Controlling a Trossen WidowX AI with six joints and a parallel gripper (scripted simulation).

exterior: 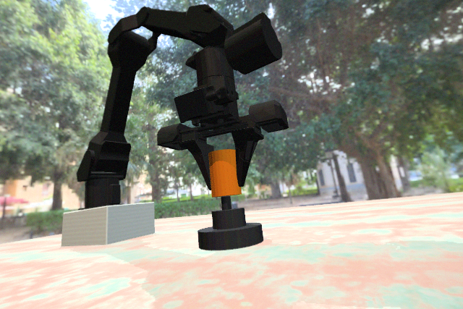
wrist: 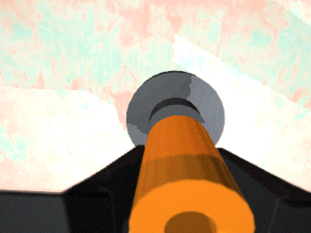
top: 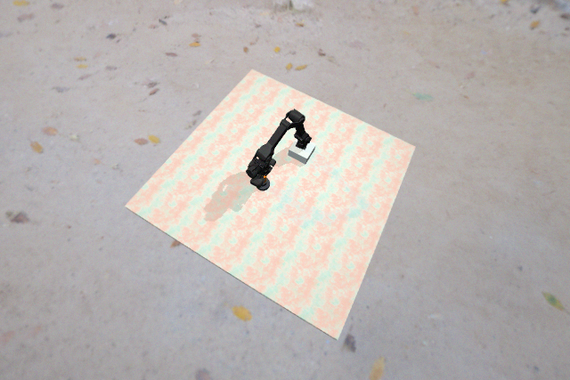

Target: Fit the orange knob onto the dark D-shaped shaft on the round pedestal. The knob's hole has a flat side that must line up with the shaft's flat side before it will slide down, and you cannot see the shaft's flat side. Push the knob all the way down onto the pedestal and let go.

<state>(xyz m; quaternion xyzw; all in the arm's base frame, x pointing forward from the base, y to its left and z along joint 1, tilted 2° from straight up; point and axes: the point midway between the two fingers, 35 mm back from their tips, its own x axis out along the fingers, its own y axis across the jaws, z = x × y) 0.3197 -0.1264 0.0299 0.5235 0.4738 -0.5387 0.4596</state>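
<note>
Now: gripper tip 20 mm below the orange knob. Round my gripper tip: round pedestal 40 mm below.
</note>
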